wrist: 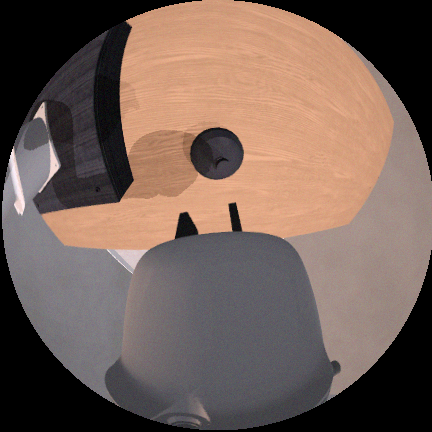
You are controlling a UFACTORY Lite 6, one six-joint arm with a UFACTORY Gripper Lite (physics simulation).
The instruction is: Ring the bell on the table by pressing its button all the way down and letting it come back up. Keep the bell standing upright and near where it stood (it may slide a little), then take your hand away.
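Frame: origin at the arm's base, x ahead, y left, z up, level; millimetres.
Seen in the pictures: hand, its tool point: (211,231).
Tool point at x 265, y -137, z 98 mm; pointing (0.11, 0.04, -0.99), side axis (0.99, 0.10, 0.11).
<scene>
A point is followed by its place in that frame.
The bell (212,140) @[y -118, x 284, z -31 mm] is a dark round dome, seen from above, on the wooden table (300,110) @[y -72, x 450, z -67 mm], near the middle of the wrist view. It looks upright. A small dark curved mark shows on its lower right part; whether this is the button and how high it stands cannot be told. My gripper (208,209) @[y -137, x 265, z 98 mm] is open, its two black fingers apart with nothing between them. In the view the fingertips show below the bell, with a strip of table between them and the dome, and they look clear of it.
A dark wood-grained block (82,150) @[y -70, x 122, z -1 mm] with a black edge stands on the left part of the table. A pale grey and white object (37,160) shows at the far left. A soft shadow lies between block and bell. The table's edges show at right and below.
</scene>
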